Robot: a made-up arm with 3 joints. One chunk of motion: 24 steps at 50 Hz.
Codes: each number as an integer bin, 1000 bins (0 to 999) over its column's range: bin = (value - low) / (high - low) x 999, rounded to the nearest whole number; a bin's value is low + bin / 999 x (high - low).
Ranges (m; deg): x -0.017..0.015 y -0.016..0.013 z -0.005..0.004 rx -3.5..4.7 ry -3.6..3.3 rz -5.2..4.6
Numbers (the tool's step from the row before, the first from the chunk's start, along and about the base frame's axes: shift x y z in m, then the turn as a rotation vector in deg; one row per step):
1: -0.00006 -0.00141 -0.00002 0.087 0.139 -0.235
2: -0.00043 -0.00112 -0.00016 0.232 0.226 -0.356
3: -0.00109 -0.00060 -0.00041 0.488 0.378 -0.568
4: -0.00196 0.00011 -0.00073 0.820 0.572 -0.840
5: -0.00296 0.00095 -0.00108 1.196 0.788 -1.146
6: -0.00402 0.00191 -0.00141 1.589 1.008 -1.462
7: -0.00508 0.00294 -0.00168 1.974 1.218 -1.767
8: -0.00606 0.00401 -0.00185 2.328 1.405 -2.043
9: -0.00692 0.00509 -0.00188 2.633 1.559 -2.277
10: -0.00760 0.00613 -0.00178 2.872 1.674 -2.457
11: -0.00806 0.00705 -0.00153 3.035 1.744 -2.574
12: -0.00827 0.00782 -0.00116 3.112 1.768 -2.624
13: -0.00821 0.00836 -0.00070 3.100 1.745 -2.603
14: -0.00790 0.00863 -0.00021 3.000 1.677 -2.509
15: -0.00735 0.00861 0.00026 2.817 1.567 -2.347
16: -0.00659 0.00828 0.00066 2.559 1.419 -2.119
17: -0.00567 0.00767 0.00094 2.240 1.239 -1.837
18: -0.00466 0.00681 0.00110 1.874 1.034 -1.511
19: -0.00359 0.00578 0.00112 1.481 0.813 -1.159
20: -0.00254 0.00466 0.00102 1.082 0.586 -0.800
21: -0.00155 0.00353 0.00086 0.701 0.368 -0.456
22: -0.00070 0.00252 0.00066 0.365 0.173 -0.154
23: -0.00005 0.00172 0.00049 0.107 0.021 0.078
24: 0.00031 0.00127 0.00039 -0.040 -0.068 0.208
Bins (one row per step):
1: 529 503 553 437 541 506
2: 517 513 537 455 554 494
3: 497 531 509 486 576 472
4: 470 555 474 526 604 444
5: 438 584 435 572 635 413
6: 405 617 398 620 667 381
7: 372 652 369 667 698 350
8: 342 689 350 710 725 322
9: 315 727 346 747 747 298
10: 293 762 357 776 764 280
11: 279 794 385 796 774 268
12: 273 821 426 806 777 263
13: 274 839 477 804 774 265
14: 284 848 532 792 764 274
15: 301 848 584 770 748 291
16: 325 836 628 738 727 314
17: 354 815 659 699 701 343
18: 385 786 677 655 671 376
19: 419 750 679 607 639 412
20: 451 712 668 558 606 449
21: 482 673 650 512 574 484
22: 509 638 628 471 546 514
23: 529 610 609 439 524 538
24: 540 595 598 422 511 551

